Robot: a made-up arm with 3 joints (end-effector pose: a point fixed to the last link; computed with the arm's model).
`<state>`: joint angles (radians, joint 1 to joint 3).
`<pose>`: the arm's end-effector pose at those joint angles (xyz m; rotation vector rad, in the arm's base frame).
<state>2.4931 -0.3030 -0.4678</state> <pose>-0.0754 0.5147 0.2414 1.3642 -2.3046 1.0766</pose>
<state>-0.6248 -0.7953 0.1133</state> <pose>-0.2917 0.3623 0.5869 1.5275 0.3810 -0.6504</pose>
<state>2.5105 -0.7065 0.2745</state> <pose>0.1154 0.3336 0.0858 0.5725 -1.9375 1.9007</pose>
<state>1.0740 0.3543 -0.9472</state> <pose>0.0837 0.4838 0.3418 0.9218 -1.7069 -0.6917</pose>
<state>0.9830 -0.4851 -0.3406</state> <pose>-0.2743 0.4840 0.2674 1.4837 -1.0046 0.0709</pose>
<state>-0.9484 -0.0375 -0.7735</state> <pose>-0.1338 0.5301 0.2722 0.2572 0.3453 -1.1749</pose>
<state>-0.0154 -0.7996 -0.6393</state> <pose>-0.1335 0.4516 0.5304 1.4900 -0.0997 -0.9934</pose>
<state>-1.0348 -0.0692 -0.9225</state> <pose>-0.0987 0.5220 0.2269 0.1283 0.3530 -1.3105</pose>
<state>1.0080 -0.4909 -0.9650</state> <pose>-0.1447 0.4946 0.4811 1.6855 -1.0496 -0.5947</pose>
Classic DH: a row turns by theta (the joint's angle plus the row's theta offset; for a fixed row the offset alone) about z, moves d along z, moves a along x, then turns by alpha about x. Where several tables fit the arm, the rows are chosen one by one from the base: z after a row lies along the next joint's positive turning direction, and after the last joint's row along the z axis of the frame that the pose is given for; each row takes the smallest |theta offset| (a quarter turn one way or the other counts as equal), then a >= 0, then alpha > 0; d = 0 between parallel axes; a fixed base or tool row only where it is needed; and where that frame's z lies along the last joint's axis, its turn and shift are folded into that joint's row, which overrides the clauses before.
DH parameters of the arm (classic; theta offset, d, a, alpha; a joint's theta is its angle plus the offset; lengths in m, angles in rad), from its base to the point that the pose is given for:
base (fixed): 0 0.3289 -0.1188 1.5708
joint 1: -1.5708 -0.1833 0.0202 1.5708
joint 2: 1.5708 -0.0086 0.0646 -1.5708
joint 3: 1.2526 0.1478 -0.3508 0.8573
tool (fixed): 0.107 -0.2839 0 0

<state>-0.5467 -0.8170 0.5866</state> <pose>-0.4543 0.2448 0.5211 1.7180 0.3229 -0.0813</pose>
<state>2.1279 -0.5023 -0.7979</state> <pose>-0.2393 0.5038 0.3096 1.8747 -1.8175 0.6219</pose>
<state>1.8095 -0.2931 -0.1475</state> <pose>-0.0945 0.4669 0.1203 1.1537 -1.7585 0.7534</pose>
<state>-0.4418 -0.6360 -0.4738</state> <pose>-0.1321 0.4761 0.4997 1.1875 0.1750 -1.0591</pose>
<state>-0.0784 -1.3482 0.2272</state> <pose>-0.4275 0.2603 0.5016 2.1956 -0.0466 -0.1354</pose>
